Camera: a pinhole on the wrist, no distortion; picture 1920 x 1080 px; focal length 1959.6 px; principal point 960.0 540.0 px. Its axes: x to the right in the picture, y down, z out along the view. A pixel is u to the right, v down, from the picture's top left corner.
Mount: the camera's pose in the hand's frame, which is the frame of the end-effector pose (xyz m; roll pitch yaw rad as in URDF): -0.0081 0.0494 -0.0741 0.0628 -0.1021 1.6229
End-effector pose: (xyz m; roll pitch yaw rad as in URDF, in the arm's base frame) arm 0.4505 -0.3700 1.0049 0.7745 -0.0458 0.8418
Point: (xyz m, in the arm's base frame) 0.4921 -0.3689 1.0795
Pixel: 873 158
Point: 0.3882 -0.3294 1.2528
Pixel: outside the picture
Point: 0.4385 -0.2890 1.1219
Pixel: outside the picture
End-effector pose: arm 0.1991 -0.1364 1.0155 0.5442 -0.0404 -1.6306
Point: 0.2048 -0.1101 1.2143
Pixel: 1648 725
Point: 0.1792 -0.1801 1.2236
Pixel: 1459 180
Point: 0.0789 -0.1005 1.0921
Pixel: 118 879
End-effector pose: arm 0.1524 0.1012 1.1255 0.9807 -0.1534 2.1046
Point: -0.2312 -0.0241 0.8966
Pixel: behind the camera
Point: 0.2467 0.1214 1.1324
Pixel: 80 974
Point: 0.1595 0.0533 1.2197
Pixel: outside the picture
